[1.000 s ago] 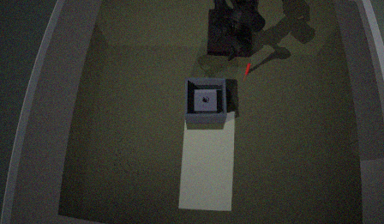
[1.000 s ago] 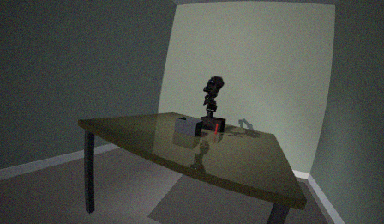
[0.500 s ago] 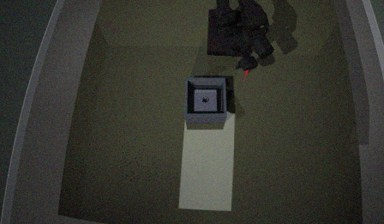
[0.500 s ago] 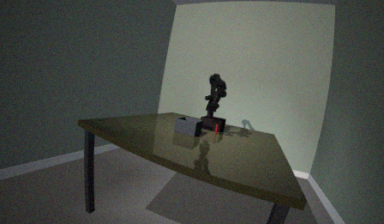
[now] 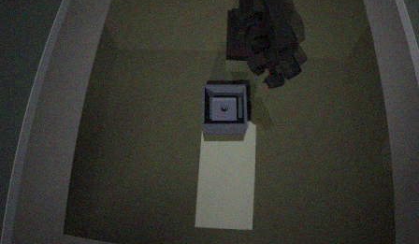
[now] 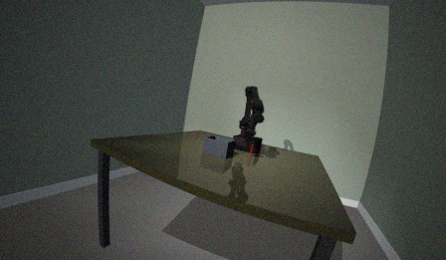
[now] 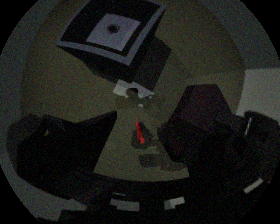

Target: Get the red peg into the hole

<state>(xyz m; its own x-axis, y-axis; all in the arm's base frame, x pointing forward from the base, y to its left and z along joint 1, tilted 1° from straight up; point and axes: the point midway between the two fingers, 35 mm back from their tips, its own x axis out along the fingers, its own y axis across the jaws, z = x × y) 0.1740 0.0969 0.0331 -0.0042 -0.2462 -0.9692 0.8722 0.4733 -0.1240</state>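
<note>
The red peg lies 6 cm below my gripper tip, 5 cm to the left of it and 3 cm behind it. The rest, counted from my gripper tip: grey-blue box (15 cm ahead, 11 cm to the right, 8 cm below).
</note>
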